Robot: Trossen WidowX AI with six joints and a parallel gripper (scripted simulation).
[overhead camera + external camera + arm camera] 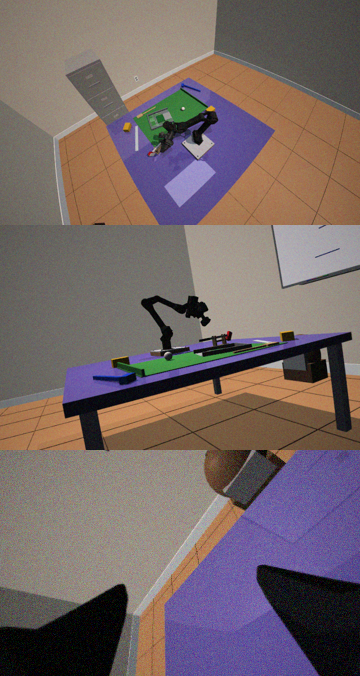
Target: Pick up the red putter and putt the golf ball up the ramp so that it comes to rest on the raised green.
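Now: gripper tip 14 cm short of the red putter, 7 cm to the left of it and 16 cm above it. Round my gripper tip: white golf ball 29 cm ahead, 54 cm to the right, 19 cm below; white strip 42 cm ahead, 3 cm to the left, 22 cm below; blue putter 47 cm ahead, 90 cm to the right, 20 cm below.
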